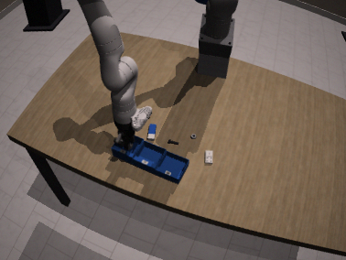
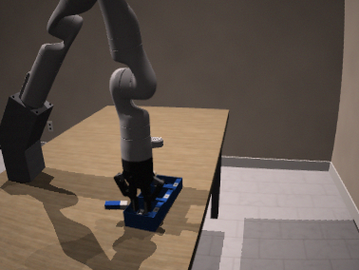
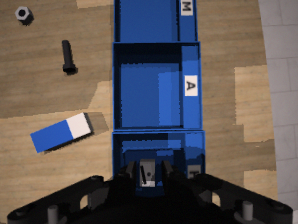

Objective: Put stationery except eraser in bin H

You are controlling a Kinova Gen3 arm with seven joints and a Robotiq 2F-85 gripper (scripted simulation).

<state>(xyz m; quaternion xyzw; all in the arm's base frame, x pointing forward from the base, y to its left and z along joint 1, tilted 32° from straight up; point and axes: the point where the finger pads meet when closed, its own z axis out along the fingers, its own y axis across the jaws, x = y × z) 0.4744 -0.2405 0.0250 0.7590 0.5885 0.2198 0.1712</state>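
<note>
My hand is 4 cm above the flat blue pad. From my hand the other things lie so: blue three-part bin: 3 cm ahead, 8 cm to the left, 2 cm below; black bolt: 6 cm behind, 14 cm to the left, 4 cm below; blue-and-white eraser: 8 cm behind, 6 cm to the left, 4 cm below.
</note>
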